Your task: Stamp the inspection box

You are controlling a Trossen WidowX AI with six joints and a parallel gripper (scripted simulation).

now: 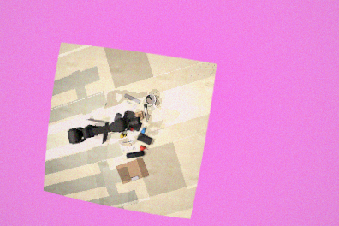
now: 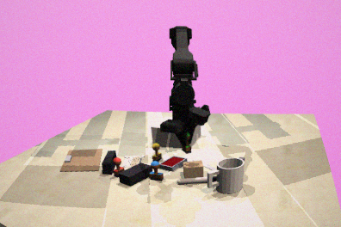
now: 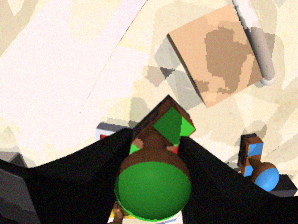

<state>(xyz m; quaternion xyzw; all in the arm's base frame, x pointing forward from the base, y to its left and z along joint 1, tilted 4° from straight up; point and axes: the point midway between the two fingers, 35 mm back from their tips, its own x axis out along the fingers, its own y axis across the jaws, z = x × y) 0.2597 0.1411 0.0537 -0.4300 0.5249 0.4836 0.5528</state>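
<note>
Now: gripper tip 5 cm short of the tan block, 4 cm to the right of it and 7 cm above it. Also, from my gripper tip: green-knobbed stamp: right at my gripper tip; then red ink pad: 2 cm behind, 7 cm to the right, 9 cm below; then blue-knobbed stamp: 10 cm ahead, 7 cm to the right, 7 cm below.
</note>
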